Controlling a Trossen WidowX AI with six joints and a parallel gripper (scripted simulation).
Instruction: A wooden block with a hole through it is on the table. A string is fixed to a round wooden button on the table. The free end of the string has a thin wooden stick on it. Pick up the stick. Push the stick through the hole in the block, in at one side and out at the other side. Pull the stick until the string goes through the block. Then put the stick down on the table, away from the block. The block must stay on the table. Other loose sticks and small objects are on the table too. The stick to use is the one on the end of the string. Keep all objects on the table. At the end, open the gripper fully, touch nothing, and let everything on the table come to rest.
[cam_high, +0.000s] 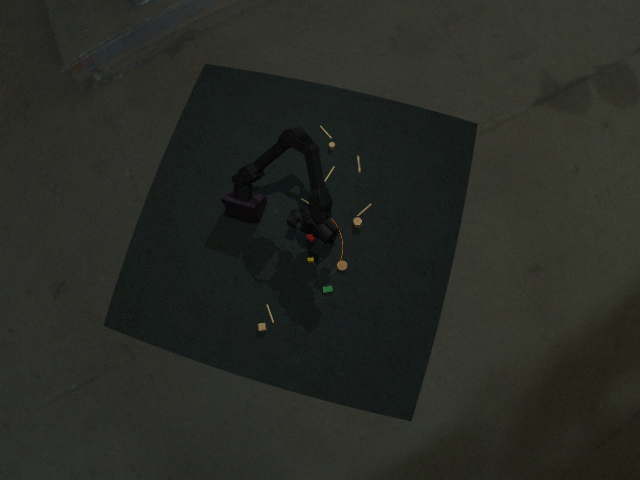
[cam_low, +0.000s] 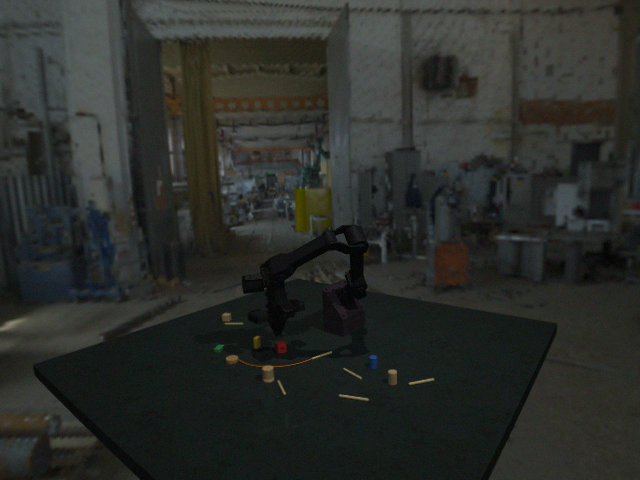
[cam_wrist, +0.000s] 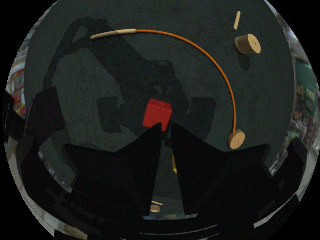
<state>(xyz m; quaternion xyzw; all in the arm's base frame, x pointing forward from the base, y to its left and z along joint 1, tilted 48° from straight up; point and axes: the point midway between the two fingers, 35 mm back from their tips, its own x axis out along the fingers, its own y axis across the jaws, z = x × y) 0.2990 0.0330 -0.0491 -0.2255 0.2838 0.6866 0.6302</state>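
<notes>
The red block lies 1 cm behind my gripper tip and 5 cm below it. From my gripper tip the other things lie so: yellow block: 2 cm ahead, 9 cm to the right, 4 cm below; round wooden button: 14 cm ahead, 6 cm to the right, 5 cm below; thin stick: 6 cm behind, 12 cm to the left, 6 cm below.
</notes>
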